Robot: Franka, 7 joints.
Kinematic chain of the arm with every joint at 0, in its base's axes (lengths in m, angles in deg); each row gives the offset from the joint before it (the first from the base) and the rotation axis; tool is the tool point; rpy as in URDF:
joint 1: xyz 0 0 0.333 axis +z
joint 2: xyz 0 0 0 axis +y
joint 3: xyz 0 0 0.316 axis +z
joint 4: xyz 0.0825 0 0 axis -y
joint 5: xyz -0.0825 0 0.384 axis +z
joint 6: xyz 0 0 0 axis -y
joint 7: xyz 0.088 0 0 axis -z
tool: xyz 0 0 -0.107 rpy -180 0 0
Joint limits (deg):
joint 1: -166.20..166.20
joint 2: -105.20..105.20
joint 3: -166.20..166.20
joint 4: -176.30..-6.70
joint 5: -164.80..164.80
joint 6: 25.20..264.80
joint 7: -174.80..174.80
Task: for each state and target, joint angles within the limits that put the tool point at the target. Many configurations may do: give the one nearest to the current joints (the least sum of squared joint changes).
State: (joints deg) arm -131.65 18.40 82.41 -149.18 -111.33 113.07 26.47
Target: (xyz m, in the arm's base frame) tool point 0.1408 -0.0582 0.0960
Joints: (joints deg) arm -115.61 40.68 62.64 -176.30 -95.18 114.02 26.47
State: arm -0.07 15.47 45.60 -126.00 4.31 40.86 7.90
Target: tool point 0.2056 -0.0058 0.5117
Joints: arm -17.28 -32.06 15.70 -138.22 -8.09 25.20 7.90
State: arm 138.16 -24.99 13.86 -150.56 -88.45 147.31 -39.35
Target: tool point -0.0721 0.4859 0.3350
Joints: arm 111.56 -2.68 -12.96 -138.45 -88.51 139.99 -39.35
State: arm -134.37 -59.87 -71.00 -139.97 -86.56 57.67 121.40
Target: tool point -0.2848 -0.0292 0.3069
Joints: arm -101.97 -62.02 -58.42 -166.03 -78.48 70.86 121.40
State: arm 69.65 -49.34 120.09 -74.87 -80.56 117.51 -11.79
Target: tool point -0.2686 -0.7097 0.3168
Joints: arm 100.55 -52.26 141.01 -77.04 -79.60 119.75 -11.79
